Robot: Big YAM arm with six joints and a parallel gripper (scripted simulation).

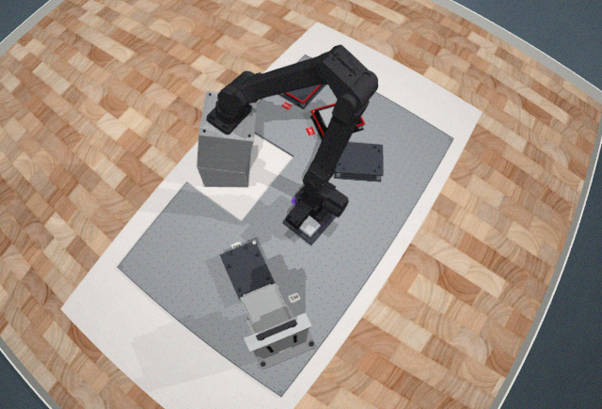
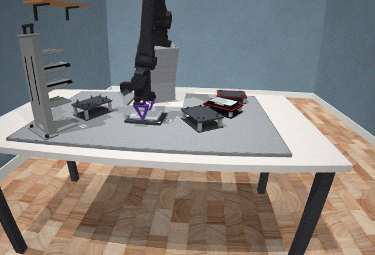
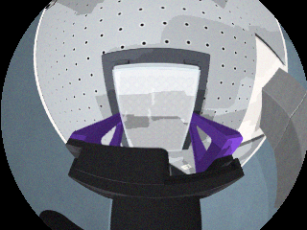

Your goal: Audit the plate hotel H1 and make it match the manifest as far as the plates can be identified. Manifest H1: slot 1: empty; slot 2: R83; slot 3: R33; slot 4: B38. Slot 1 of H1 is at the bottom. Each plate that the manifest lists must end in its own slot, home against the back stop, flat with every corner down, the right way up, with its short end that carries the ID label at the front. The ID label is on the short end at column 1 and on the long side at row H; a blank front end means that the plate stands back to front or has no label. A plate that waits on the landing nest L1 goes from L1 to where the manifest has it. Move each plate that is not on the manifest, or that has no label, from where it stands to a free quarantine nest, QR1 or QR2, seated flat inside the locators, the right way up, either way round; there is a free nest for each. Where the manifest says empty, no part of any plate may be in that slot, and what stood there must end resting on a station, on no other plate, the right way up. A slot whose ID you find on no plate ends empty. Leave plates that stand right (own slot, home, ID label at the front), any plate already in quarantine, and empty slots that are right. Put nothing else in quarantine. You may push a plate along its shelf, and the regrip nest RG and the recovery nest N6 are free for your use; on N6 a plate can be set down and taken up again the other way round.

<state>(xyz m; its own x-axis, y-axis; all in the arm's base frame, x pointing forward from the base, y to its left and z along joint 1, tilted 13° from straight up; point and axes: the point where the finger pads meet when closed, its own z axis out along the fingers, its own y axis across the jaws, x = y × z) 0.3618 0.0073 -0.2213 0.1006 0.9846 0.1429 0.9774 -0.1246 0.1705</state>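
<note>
Now: hand right at the white plate. Round my hand: regrip nest RG (280 mm to the right, 50 mm behind, 30 mm above); flat pad N6 (20 mm below); landing nest L1 (250 mm to the left, 30 mm ahead, 20 mm above).
</note>
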